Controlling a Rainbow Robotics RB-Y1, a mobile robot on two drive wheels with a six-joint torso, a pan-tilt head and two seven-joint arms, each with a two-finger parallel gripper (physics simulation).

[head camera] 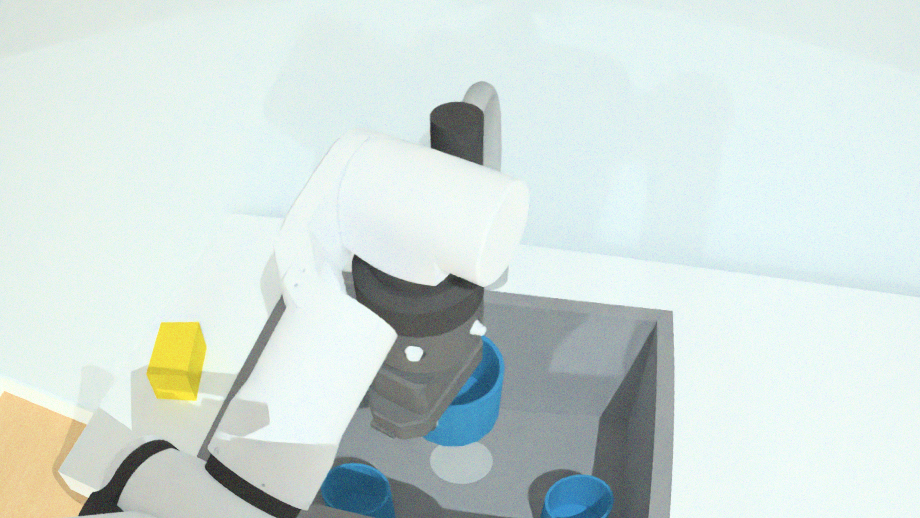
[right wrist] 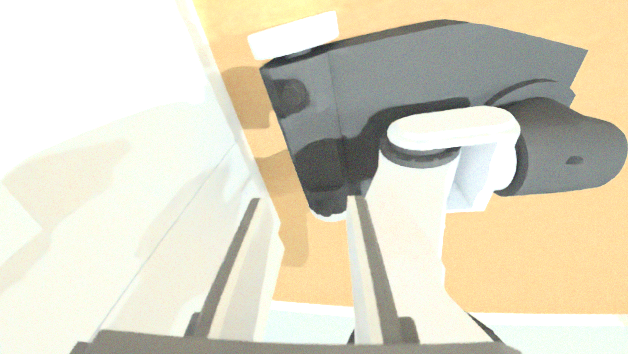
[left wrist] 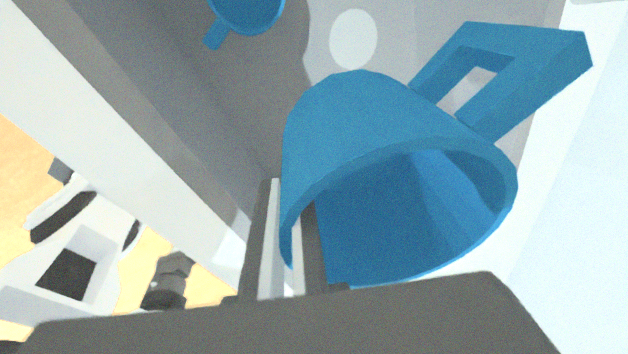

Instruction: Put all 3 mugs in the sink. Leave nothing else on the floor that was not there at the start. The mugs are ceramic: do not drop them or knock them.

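Frame: origin at the robot's base, x left, y back, z up, level; metres.
Seen in the pictures: left gripper, between the fingertips: [head camera: 429, 419] [left wrist: 287, 191]; right gripper, between the fingertips: [right wrist: 308, 208].
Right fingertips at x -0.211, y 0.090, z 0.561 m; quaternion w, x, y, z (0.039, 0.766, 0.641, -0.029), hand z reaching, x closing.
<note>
A point is followed by its place in that frame.
My left gripper [left wrist: 287, 191] {x 0.080, y -0.384, z 1.014 m} is shut on the wall of a blue mug [head camera: 466, 411] {x 0.046, y -0.376, z 1.039 m} [left wrist: 350, 115] {x 0.108, y -0.422, z 1.033 m}, one finger inside and one outside. The mug is over the sink [head camera: 665, 398] [left wrist: 125, 100], mouth up in the head view, its handle at the upper right in the left wrist view. Its height above the sink floor is hard to judge. A second blue mug [head camera: 357, 490] {x 0.202, y -0.473, z 0.727 m} stands in the sink at lower left, partly hidden; a third [head camera: 579, 498] {x -0.100, y -0.485, z 0.736 m} stands at lower right. One of those mugs [left wrist: 250, 12] {x 0.173, y -0.430, z 0.719 m} shows at the left wrist view's top. My right gripper [right wrist: 308, 208] {x -0.211, y 0.090, z 0.561 m} is open and empty.
A yellow block [head camera: 175, 360] {x 0.413, y -0.459, z 0.956 m} sits on the counter left of the sink. The faucet [head camera: 493, 128] rises behind my left arm. In the right wrist view, a pale cabinet front [right wrist: 165, 270] {x -0.008, y -0.238, z 0.515 m} is at left, with the robot's dark base [right wrist: 410, 65] {x -0.170, y 0.234, z 0.170 m} on the floor [right wrist: 540, 250] {x 0.903, y 1.022, z 0.001 m}.
</note>
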